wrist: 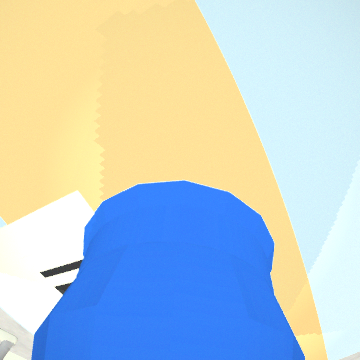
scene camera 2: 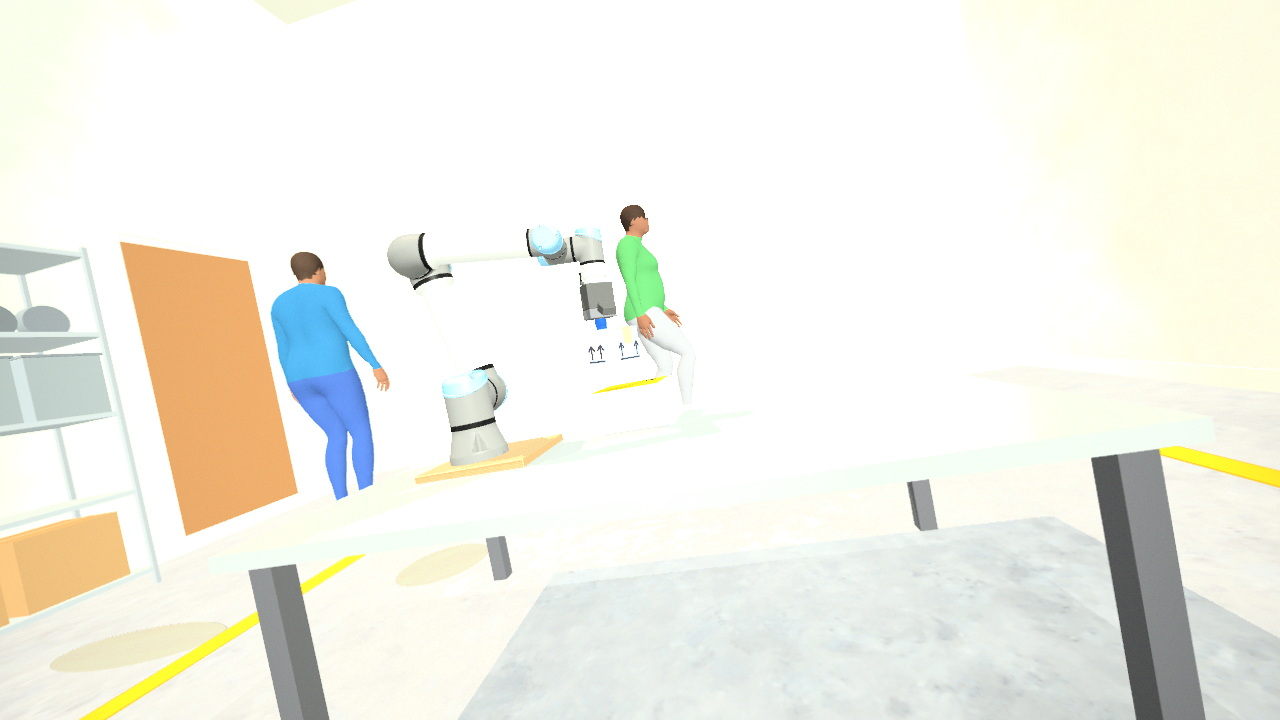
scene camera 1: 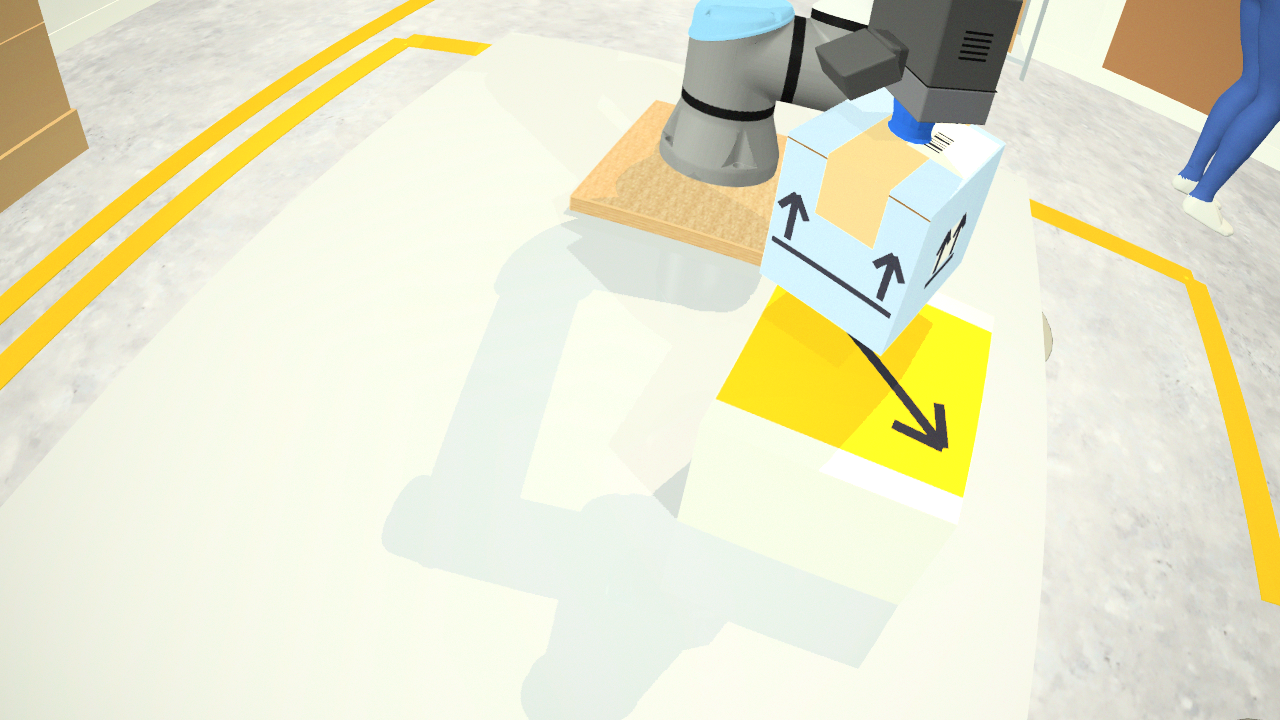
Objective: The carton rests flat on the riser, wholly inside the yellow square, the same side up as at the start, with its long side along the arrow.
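The light-blue carton (scene camera 1: 832, 255) (scene camera 2: 612, 351) (wrist: 300, 100) hangs upright in the air, tape strip on top, printed arrows pointing up. My blue suction cup (scene camera 1: 911, 125) (scene camera 2: 600, 324) (wrist: 180, 215) is on its top face, partly over the tape and beside a white label. The carton is above the back part of the white riser (scene camera 1: 805, 501) (scene camera 2: 635, 411), with a gap below it in scene camera 2. The yellow square (scene camera 1: 760, 380) (scene camera 2: 631, 385) and its black arrow (scene camera 1: 895, 387) are partly hidden in scene camera 1. The carton's long side runs across the arrow. Its underside is hidden.
The arm's base stands on a wooden board (scene camera 1: 617, 192) (scene camera 2: 528, 454) behind and left of the riser. Both are on the pale table (scene camera 1: 268, 447) (scene camera 2: 805, 465). Two people (scene camera 2: 322, 358) (scene camera 2: 644, 277) are beyond the table. A shelf unit (scene camera 2: 109, 358) stands at far left.
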